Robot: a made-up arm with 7 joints. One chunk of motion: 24 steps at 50 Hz.
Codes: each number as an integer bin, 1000 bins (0 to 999) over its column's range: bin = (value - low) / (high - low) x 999, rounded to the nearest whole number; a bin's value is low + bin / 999 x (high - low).
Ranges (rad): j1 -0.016..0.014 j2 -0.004..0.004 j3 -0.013..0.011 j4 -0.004..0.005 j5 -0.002..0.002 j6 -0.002..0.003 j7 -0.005..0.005
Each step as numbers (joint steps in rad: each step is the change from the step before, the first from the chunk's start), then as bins.
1 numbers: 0.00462 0.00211 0.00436 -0.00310 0.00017 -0.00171 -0.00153
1 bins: 687 763 723 100 542 58 347
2 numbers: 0.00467 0.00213 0.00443 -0.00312 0.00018 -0.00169 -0.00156
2 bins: 688 765 726 98 544 62 344
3 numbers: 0.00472 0.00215 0.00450 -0.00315 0.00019 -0.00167 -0.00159
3 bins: 690 768 728 94 547 66 341
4 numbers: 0.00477 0.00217 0.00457 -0.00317 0.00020 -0.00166 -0.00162
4 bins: 692 770 731 92 549 68 338
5 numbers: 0.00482 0.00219 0.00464 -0.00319 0.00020 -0.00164 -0.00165
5 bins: 693 773 734 90 549 72 335
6 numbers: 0.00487 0.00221 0.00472 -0.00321 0.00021 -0.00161 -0.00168
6 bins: 695 775 738 88 552 78 332
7 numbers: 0.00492 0.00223 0.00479 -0.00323 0.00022 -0.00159 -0.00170
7 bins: 697 778 741 85 554 82 330
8 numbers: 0.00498 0.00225 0.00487 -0.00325 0.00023 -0.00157 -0.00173
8 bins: 699 780 744 83 557 86 327
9 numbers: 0.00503 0.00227 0.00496 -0.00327 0.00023 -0.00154 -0.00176
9 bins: 700 783 748 81 557 92 324
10 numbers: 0.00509 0.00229 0.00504 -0.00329 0.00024 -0.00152 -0.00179
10 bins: 702 785 751 79 559 96 321
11 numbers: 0.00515 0.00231 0.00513 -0.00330 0.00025 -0.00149 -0.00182
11 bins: 704 788 755 78 562 102 318
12 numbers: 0.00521 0.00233 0.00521 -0.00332 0.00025 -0.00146 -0.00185
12 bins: 706 790 758 75 562 108 315
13 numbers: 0.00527 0.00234 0.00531 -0.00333 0.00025 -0.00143 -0.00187
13 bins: 708 792 762 74 562 114 313
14 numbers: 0.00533 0.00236 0.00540 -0.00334 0.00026 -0.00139 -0.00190
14 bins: 710 794 766 73 564 122 310
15 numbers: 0.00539 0.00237 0.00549 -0.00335 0.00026 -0.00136 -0.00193
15 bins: 712 795 770 72 564 128 307
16 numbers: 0.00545 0.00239 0.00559 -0.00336 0.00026 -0.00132 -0.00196
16 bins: 714 798 774 71 564 136 304
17 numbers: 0.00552 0.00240 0.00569 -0.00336 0.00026 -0.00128 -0.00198
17 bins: 717 799 778 71 564 144 302
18 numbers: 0.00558 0.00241 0.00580 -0.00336 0.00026 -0.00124 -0.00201
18 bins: 719 800 783 71 564 152 299
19 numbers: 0.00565 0.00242 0.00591 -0.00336 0.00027 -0.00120 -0.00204
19 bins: 721 802 787 71 567 160 296
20 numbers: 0.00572 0.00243 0.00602 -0.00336 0.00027 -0.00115 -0.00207
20 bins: 723 803 792 71 567 170 293
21 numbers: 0.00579 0.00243 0.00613 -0.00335 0.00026 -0.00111 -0.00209
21 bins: 726 803 796 72 564 178 291
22 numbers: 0.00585 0.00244 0.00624 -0.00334 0.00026 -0.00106 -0.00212
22 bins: 728 804 801 73 564 188 288
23 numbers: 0.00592 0.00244 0.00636 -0.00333 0.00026 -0.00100 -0.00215
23 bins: 730 804 806 74 564 200 285
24 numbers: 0.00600 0.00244 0.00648 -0.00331 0.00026 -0.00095 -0.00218
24 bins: 733 804 811 77 564 210 282
